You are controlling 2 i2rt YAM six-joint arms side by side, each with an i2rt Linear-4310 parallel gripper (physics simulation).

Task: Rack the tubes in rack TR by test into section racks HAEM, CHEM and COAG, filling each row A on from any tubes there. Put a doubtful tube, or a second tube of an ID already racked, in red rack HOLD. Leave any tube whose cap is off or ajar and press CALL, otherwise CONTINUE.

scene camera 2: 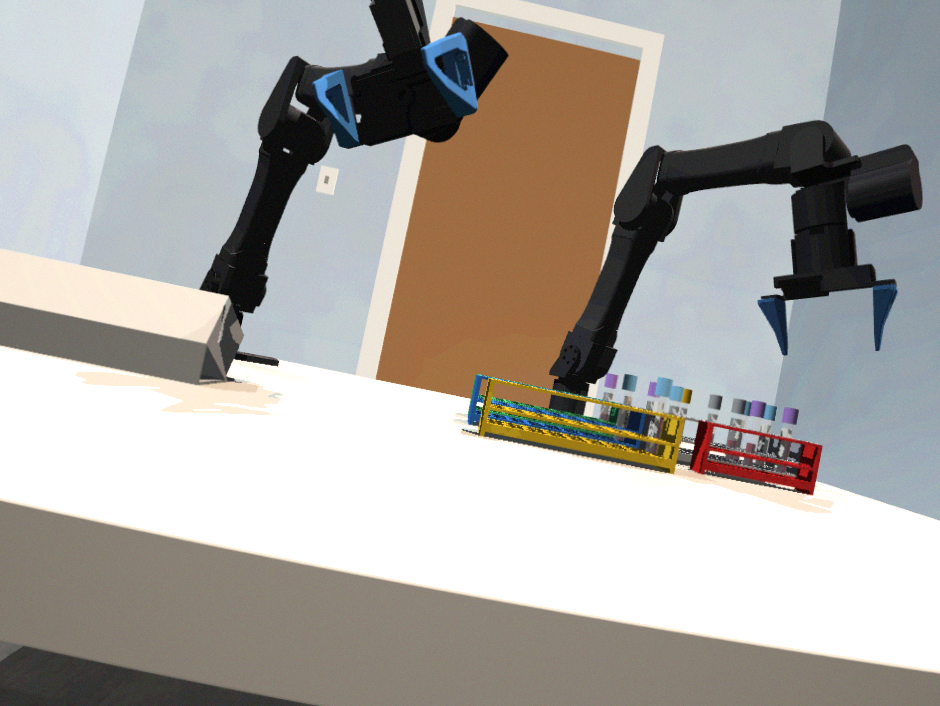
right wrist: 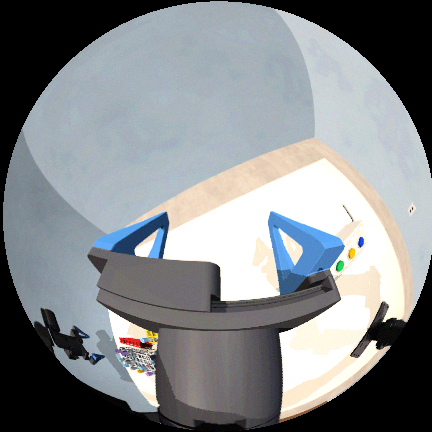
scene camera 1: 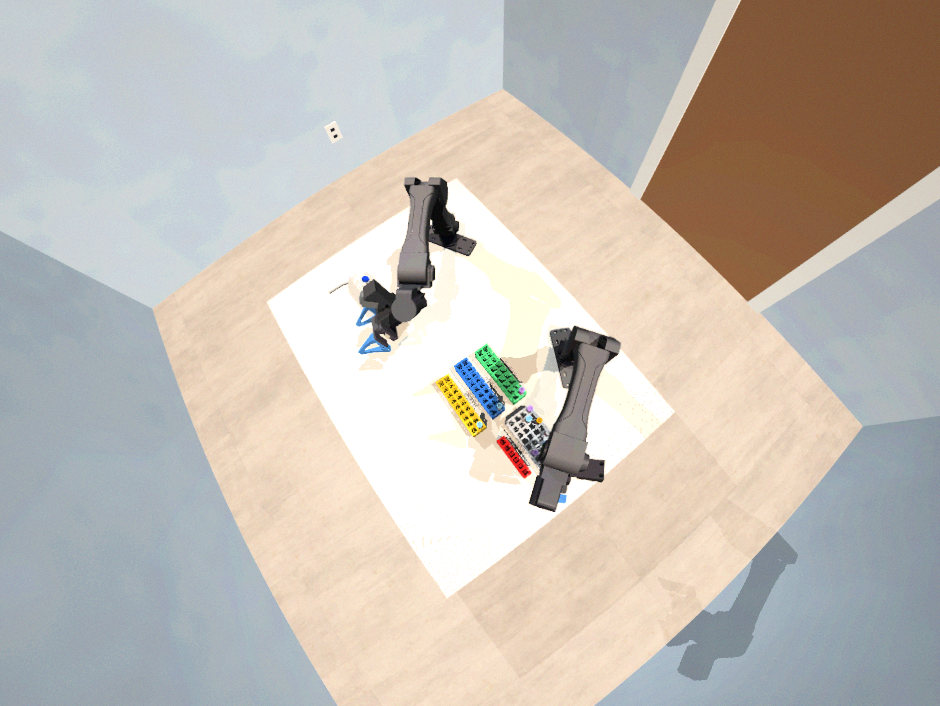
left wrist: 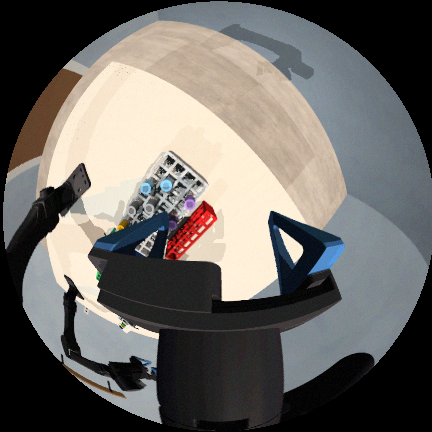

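Seen in the pictures: left gripper, fingertip midpoint: (scene camera 2: 829, 353) (right wrist: 95, 346) (left wrist: 218, 216); right gripper, fingertip midpoint: (scene camera 2: 367, 75) (right wrist: 217, 216) (scene camera 1: 358, 339); left arm's base, origin of the base link: (scene camera 1: 566, 357) (left wrist: 69, 191); right arm's base, origin of the base link: (scene camera 1: 449, 240) (left wrist: 73, 287).
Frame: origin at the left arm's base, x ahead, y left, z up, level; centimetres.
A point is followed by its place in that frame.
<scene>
The pale tube rack (left wrist: 197, 178) {y 33.9, x 13.0, z 5.7 cm} holds tubes with light blue (left wrist: 166, 185) {y 29.8, x 11.5, z 9.4 cm}, purple (left wrist: 189, 202) {y 31.7, x 15.0, z 9.4 cm}, grey and yellow (left wrist: 122, 225) {y 19.8, x 13.9, z 9.2 cm} caps. The red rack (scene camera 1: 513, 457) {y 28.0, x 23.2, z 5.7 cm} (scene camera 2: 759, 478) {y 28.6, x 24.1, z 0.7 cm} (left wrist: 210, 212) {y 33.8, x 19.8, z 5.1 cm} stands beside it. The yellow rack (scene camera 1: 459, 405) {y 9.6, x 36.6, z 0.8 cm} (scene camera 2: 569, 446) {y 10.3, x 38.6, z 0.7 cm} has a light blue cap (scene camera 1: 479, 424) {y 17.4, x 31.2, z 9.5 cm} at one end. The blue rack (scene camera 1: 478, 389) {y 5.6, x 29.9, z 0.8 cm} and green rack (scene camera 1: 497, 372) {y 1.7, x 23.2, z 3.0 cm} lie alongside; a purple cap (scene camera 1: 522, 390) {y 9.8, x 17.4, z 9.4 cm} is at the green rack's end. Labels and cap seating are too small to read. My left gripper (scene camera 2: 831, 351) {y 34.6, x 14.6, z 17.0 cm} (left wrist: 218, 216) {y 34.6, x 14.6, z 17.0 cm} is open above the rack area. My right gripper (scene camera 1: 360, 338) {y -6.9, x 58.3, z 27.7 cm} (scene camera 2: 414, 129) (right wrist: 217, 216) {y -6.9, x 58.3, z 27.7 cm} is open, high, away from the racks.
A button box near my right gripper carries green (right wrist: 340, 266) {y -29.1, x 56.8, z 6.8 cm}, yellow (right wrist: 351, 253) {y -33.1, x 59.3, z 7.0 cm} and blue (right wrist: 361, 242) {y -37.7, x 61.7, z 6.8 cm} (scene camera 1: 365, 278) {y -37.7, x 62.0, z 7.0 cm} buttons; their labels are unreadable. A pale box (scene camera 2: 113, 334) {y -25.2, x 62.6, z 2.9 cm} shows at the left in scene camera 2. My left forearm overhangs the pale rack's end in scene camera 1.
</scene>
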